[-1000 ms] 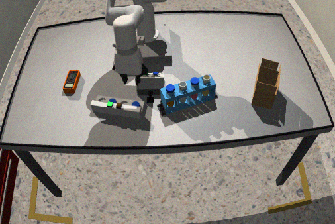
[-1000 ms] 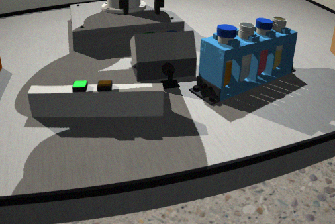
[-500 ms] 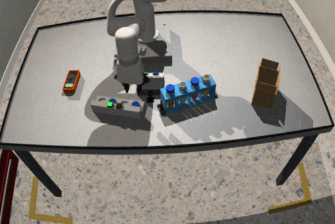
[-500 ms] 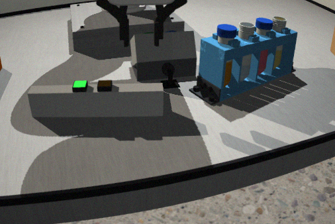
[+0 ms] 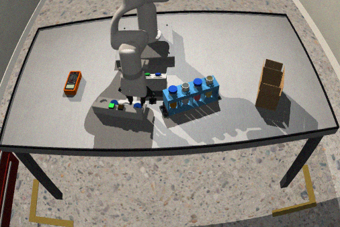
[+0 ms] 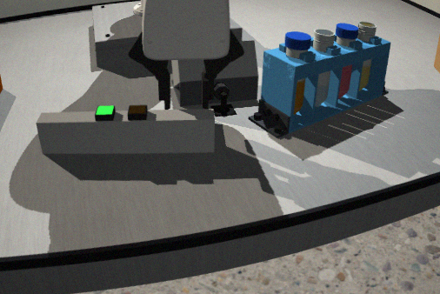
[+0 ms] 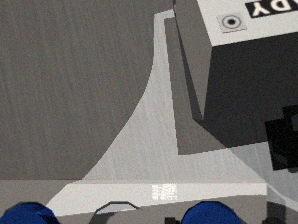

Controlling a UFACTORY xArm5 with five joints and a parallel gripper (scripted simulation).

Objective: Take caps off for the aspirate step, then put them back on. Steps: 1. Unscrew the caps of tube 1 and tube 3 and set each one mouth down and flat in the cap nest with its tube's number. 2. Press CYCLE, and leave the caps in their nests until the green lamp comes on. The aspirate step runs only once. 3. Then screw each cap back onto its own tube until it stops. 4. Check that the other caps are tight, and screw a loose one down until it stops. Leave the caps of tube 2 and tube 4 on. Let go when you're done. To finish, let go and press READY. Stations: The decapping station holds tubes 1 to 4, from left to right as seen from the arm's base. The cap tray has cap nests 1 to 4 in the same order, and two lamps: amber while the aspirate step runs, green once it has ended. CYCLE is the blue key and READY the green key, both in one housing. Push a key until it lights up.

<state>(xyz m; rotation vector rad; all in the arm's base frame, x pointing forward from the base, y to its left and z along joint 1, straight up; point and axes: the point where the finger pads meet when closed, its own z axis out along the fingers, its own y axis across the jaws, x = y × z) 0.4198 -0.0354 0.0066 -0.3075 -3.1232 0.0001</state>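
The blue cap is 24 cm to the left of my hand, 6 cm above it and 3 cm behind it. From my hand the other things lie so: blue key 13 cm behind, 9 cm to the left, 1 cm above; then green key 13 cm behind, 4 cm to the left, 1 cm above; then grey key housing 11 cm behind, 6 cm to the left.
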